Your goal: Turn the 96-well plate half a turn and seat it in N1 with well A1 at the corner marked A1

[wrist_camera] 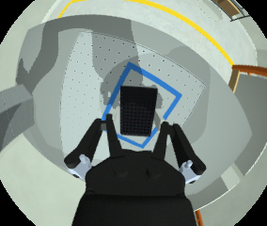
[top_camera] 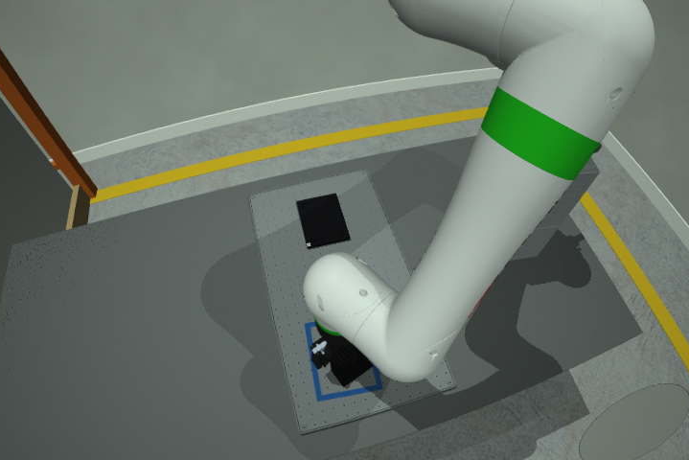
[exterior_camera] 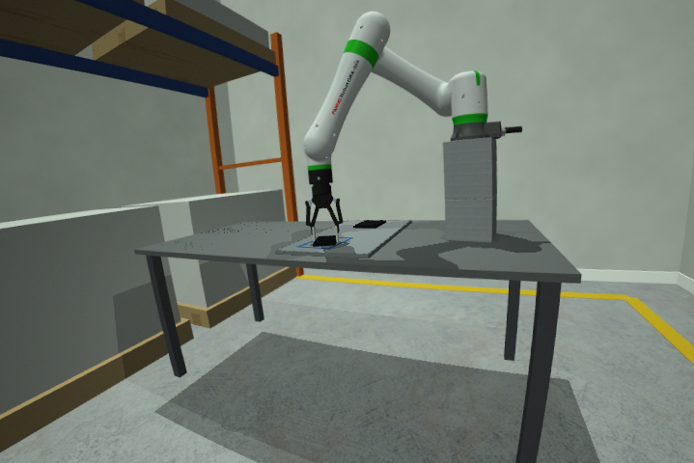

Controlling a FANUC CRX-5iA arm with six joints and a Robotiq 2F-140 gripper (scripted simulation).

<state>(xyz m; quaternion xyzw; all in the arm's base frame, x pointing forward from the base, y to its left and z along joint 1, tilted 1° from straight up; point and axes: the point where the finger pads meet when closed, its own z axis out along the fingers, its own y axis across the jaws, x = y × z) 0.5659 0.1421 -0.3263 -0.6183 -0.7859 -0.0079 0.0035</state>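
Right now the black plate nest N1 is 380 mm to the right of my hand, 90 mm behind it and 20 mm below it. Also, from my hand: black 96-well plate: 20 mm below; white A1 mark: 310 mm to the right, 30 mm behind, 20 mm below.
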